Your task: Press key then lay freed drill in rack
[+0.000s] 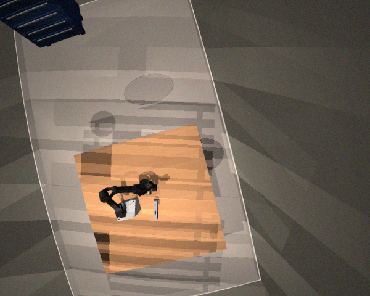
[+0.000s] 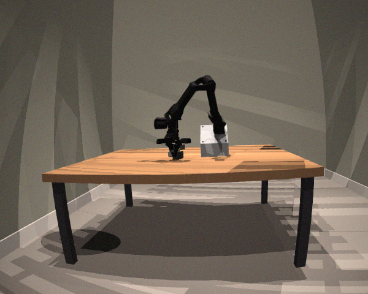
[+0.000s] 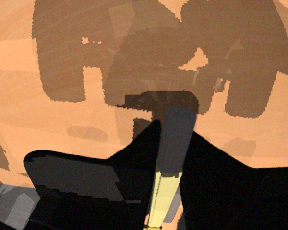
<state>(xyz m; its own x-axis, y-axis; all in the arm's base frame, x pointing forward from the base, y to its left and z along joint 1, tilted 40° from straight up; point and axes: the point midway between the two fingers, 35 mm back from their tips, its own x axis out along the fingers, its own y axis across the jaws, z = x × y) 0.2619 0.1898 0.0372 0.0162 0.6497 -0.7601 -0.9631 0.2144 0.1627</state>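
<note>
My gripper tip is now 5 cm to the left of the small dark block and 2 cm past it. The rest, counted from my gripper tip: narrow grey fixture 23 cm to the right, 2 cm above, 1 cm ahead.
</note>
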